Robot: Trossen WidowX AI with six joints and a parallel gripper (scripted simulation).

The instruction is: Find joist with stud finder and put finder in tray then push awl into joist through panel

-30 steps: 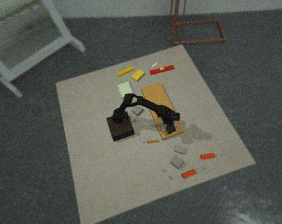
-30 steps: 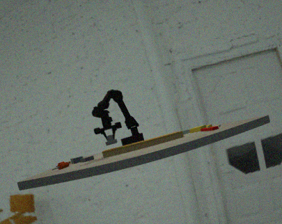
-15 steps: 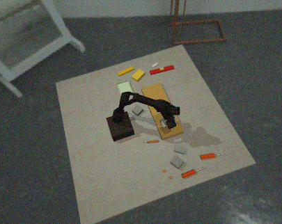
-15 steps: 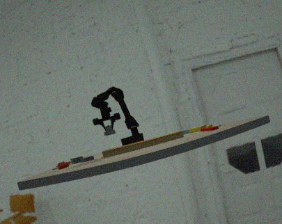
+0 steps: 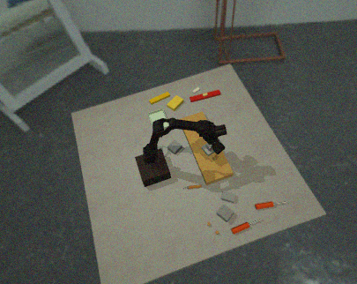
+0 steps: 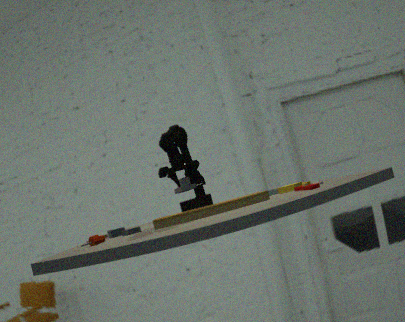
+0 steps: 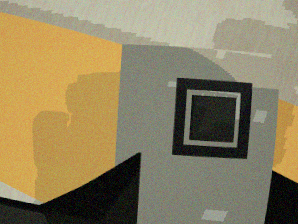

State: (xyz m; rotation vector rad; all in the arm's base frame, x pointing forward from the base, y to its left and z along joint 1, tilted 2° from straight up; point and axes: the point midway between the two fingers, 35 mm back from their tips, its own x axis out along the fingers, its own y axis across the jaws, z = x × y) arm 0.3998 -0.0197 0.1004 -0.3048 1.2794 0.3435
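The pale green tray is 320 mm behind my gripper tip, 370 mm to the left of it and 140 mm below it. Also, from my gripper tip: stud finder 10 mm ahead, 20 mm above; red level 60 mm ahead, 510 mm to the left, 140 mm below; awl 190 mm behind, 180 mm to the right, 150 mm below.
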